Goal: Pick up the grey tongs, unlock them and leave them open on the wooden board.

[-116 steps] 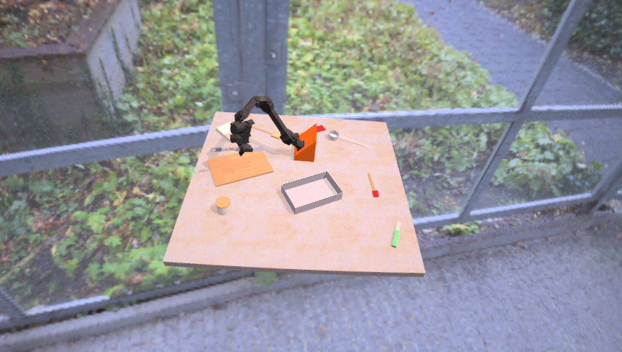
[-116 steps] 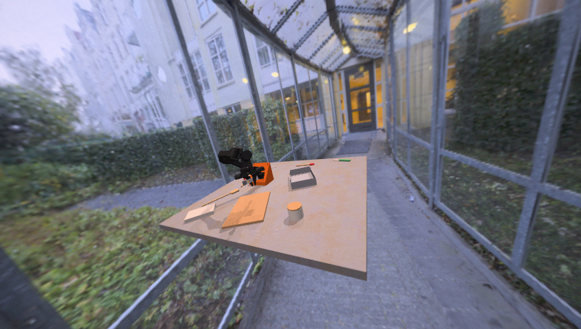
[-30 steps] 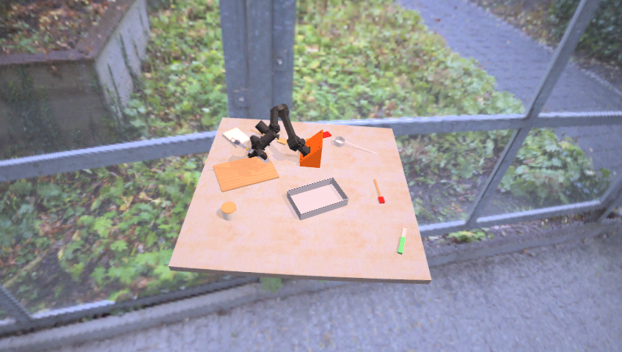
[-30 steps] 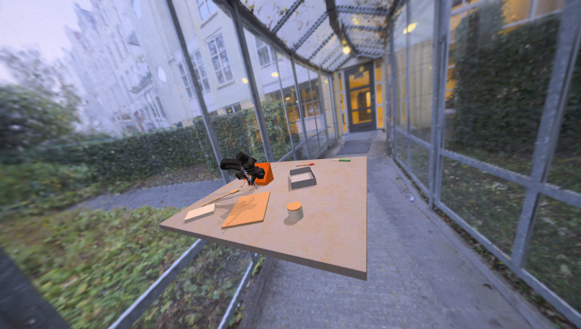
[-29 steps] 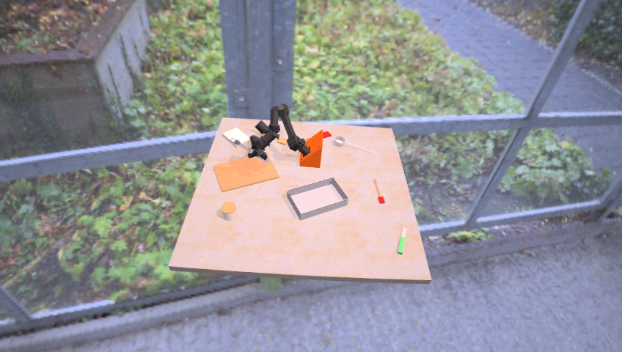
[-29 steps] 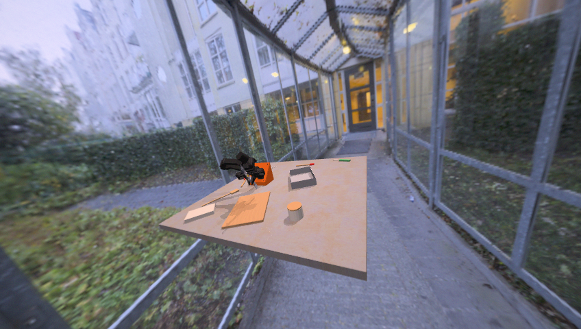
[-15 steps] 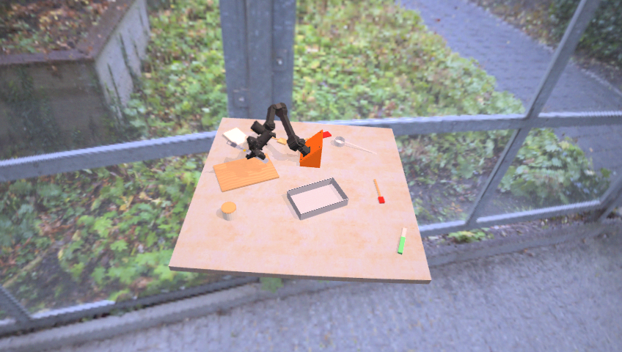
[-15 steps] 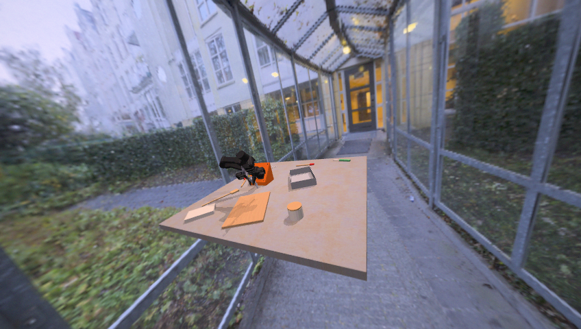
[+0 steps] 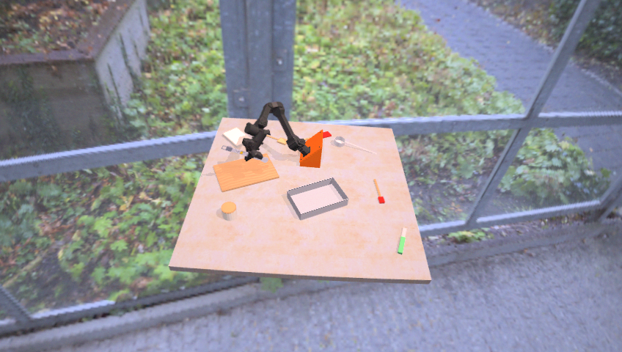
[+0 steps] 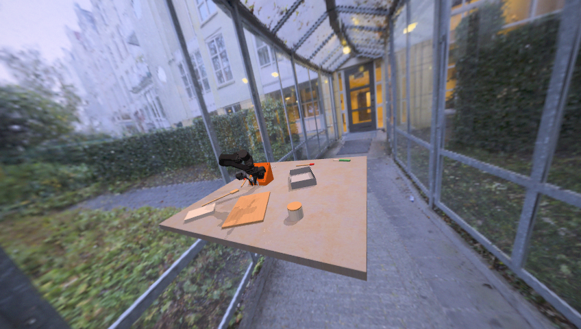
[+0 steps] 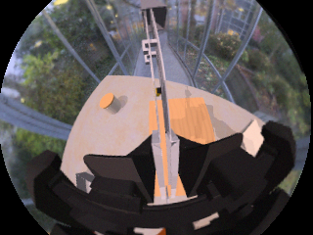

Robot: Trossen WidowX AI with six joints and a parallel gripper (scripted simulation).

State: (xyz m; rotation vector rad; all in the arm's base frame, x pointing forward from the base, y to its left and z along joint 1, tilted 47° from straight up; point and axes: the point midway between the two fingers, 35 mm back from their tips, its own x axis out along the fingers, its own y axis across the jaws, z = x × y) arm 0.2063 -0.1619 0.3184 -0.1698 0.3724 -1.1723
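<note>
My gripper tip is now 7 cm past the wooden board, 2 cm to the left of it and 15 cm above it. The rest, counted from my gripper tip: pale block 41 cm behind, 13 cm to the right, 15 cm below; round wooden canister 29 cm ahead, 5 cm to the right, 13 cm below; roasting tin 14 cm ahead, 43 cm to the left, 13 cm below.
</note>
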